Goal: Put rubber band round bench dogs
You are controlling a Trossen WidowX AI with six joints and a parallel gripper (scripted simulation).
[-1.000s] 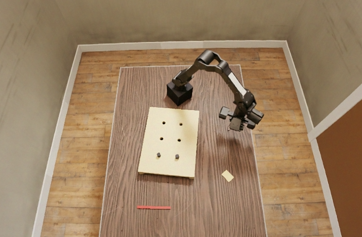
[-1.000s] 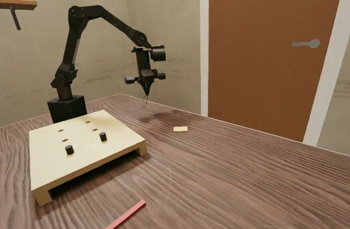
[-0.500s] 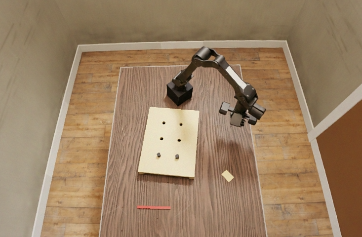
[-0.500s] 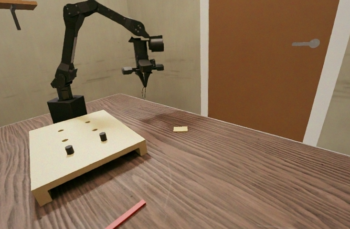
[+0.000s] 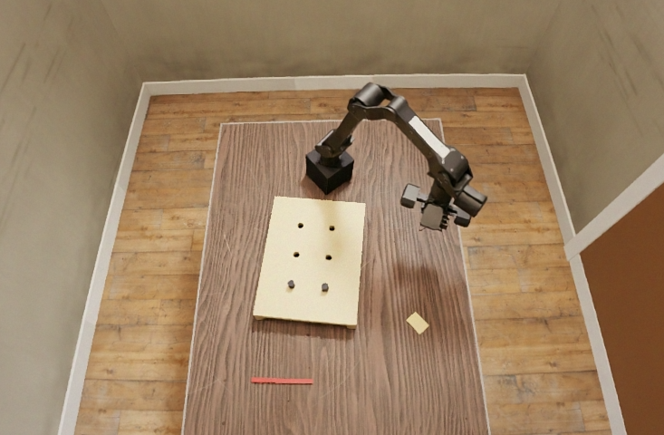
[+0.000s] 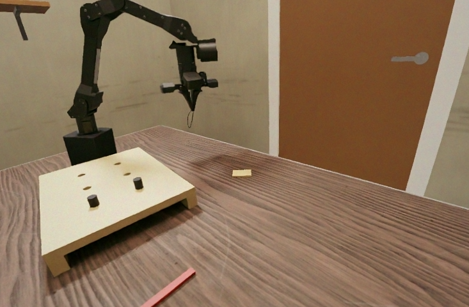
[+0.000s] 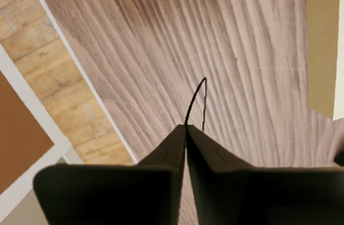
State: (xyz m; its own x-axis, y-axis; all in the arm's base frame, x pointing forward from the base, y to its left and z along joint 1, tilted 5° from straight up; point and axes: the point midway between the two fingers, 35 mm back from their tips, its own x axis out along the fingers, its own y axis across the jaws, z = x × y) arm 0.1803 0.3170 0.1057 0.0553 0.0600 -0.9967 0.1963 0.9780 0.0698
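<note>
The cream board lies 13 cm ahead of my hand, 32 cm to the right of it and 16 cm below it. Round my hand: tan block 25 cm ahead, 1 cm to the left, 19 cm below; then red strip 48 cm ahead, 33 cm to the right, 19 cm below.
</note>
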